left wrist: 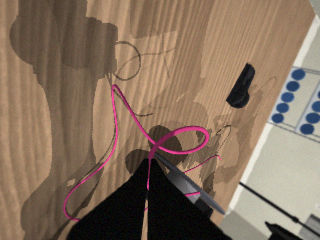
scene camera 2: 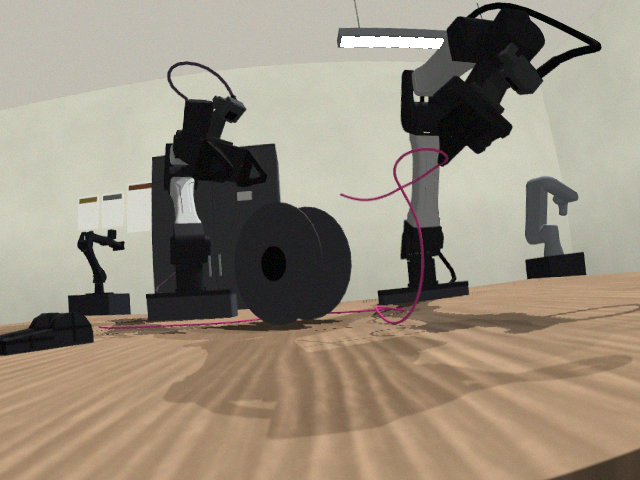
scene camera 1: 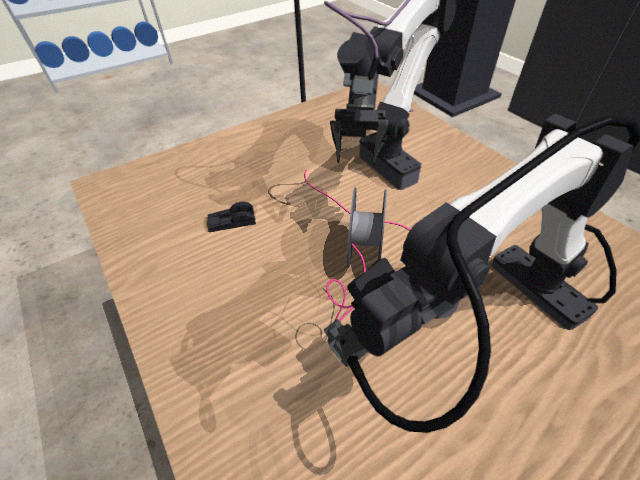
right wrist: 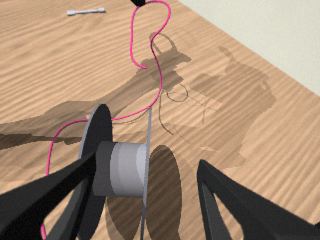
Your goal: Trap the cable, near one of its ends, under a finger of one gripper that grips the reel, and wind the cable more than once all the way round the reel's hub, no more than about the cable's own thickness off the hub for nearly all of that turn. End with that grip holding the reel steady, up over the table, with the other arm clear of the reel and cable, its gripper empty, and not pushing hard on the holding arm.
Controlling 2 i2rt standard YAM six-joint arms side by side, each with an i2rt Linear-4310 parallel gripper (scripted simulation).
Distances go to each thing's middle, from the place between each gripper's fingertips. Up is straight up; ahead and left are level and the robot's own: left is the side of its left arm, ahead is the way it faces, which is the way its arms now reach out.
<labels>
The dark grey reel [scene camera 2: 285, 256] is 150 mm below my right hand [scene camera 2: 249, 175], 60 mm to the left of it and 10 mm ahead of it. Round my right hand: small black device [scene camera 1: 240, 214] 230 mm to the right, 230 mm ahead, 220 mm below.
I see my left gripper [scene camera 2: 442, 163] 20 cm to the left of the dark grey reel, 17 cm past it and 10 cm above it. From my left hand the other things lie so: small black device: 49 cm to the right, 17 cm below, 5 cm ahead.
</labels>
